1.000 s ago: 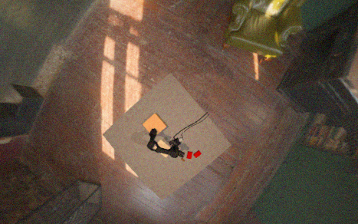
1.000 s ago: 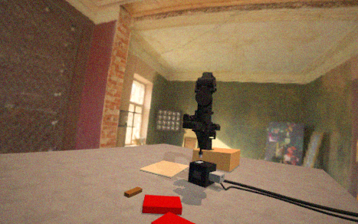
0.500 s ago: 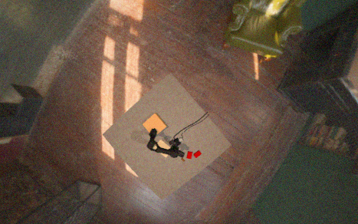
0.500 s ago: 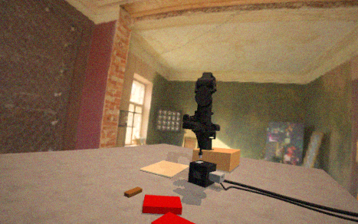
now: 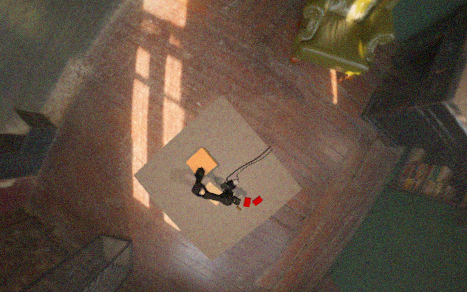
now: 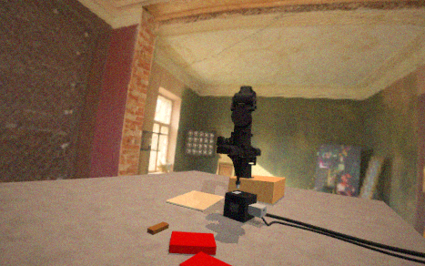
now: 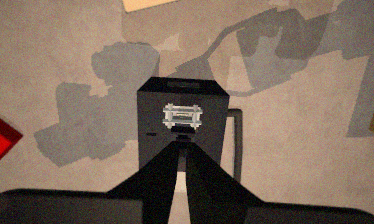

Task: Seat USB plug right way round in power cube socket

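Right now my gripper tip is 2 cm above the dark USB plug. From my gripper tip the other things lie so: small brown block 26 cm ahead, 5 cm to the right, 12 cm below; silver-framed socket 6 cm below; beige flat sheet 2 cm behind, 19 cm to the right, 13 cm below.
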